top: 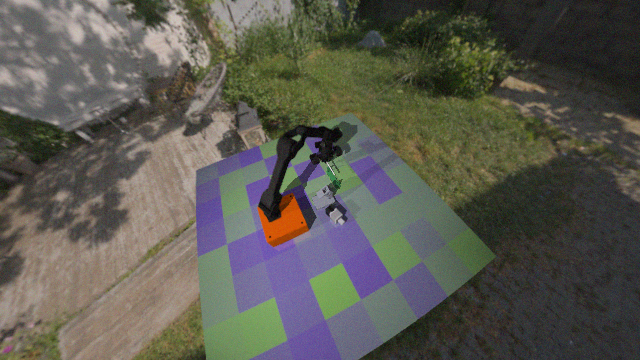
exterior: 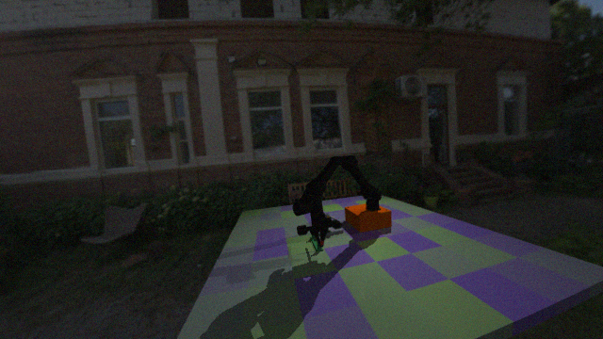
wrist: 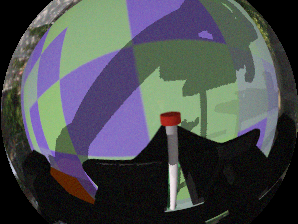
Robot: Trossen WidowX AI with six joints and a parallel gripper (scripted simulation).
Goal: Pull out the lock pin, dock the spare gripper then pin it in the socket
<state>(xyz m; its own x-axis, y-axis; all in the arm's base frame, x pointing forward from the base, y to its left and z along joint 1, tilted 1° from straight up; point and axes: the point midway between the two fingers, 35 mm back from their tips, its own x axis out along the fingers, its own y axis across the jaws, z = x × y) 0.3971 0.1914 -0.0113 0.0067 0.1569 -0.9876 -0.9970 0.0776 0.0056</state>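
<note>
My gripper tip is now 100 mm to the left of the green strip, 20 mm above it and 10 mm past it. From my gripper tip the other things lie so: spare gripper: 330 mm to the right, 120 mm behind, 10 mm below; then grey mount: 210 mm to the right, 120 mm behind, 10 mm above.
</note>
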